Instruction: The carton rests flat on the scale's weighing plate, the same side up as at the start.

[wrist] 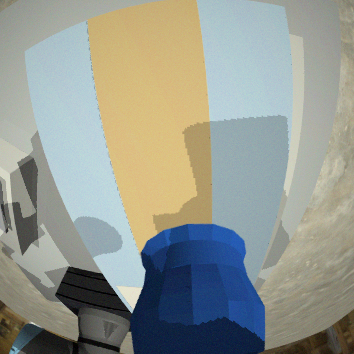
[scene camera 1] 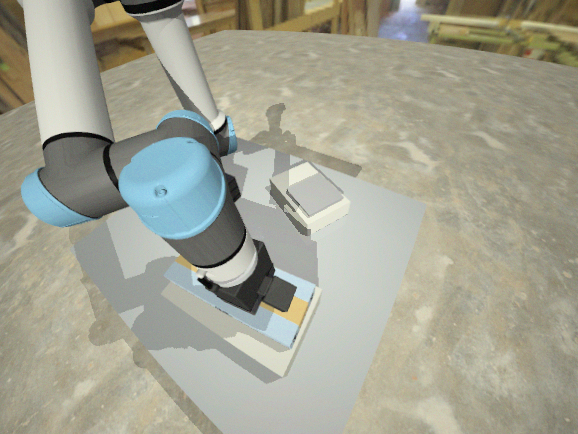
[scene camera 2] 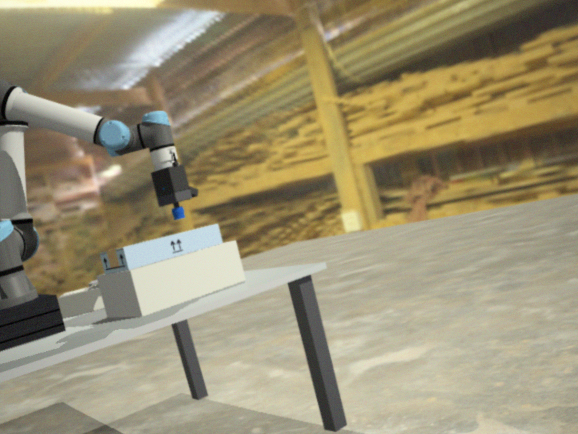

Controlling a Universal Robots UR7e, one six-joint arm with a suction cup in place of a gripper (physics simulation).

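Seen in the pictures: hand at its tool point: [wrist: 193,261] [scene camera 2: 179,218]; arm's base at its link origin: [wrist: 104,317] [scene camera 2: 12,304].
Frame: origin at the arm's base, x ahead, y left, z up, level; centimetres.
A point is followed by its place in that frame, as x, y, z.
The carton [scene camera 1: 295,312] @(51.9, -28.5, 7.9) [scene camera 2: 152,254] @(27.9, -33.2, 4.2) [wrist: 150,100] @(49.0, -27.9, 7.9) is light blue with an orange stripe on top. It lies flat on a cream block [scene camera 1: 225,334] @(38.5, -37.5, 1.9) [scene camera 2: 192,280] @(35.1, -38.1, -5.2) [wrist: 298,75] @(49.9, -39.0, 2.0), and up arrows show on its sides. The white scale [scene camera 1: 330,218] @(50.3, 8.1, -6.7) with its grey weighing plate [scene camera 1: 316,194] @(43.6, 12.6, -1.2) stands apart from the block, with no carton on the plate. Part of the scale [scene camera 2: 82,303] @(28.8, 12.1, -6.8) shows behind the block in scene camera 2. My gripper, a blue suction cup [scene camera 2: 178,213] [wrist: 194,245], is open and hangs a small gap above the carton's top. The wrist hides the cup in scene camera 1.
The grey table top [scene camera 1: 362,280] @(65.5, -9.0, -10.1) [scene camera 2: 280,272] @(58.7, -48.9, -10.0) carries the block and the scale. The arm's black base [scene camera 2: 47,320] @(2.9, -13.4, -6.0) [wrist: 90,292] @(9.9, 0.1, -3.2) stands beyond one end of the block. The arm's shadow falls over the carton and part of the table.
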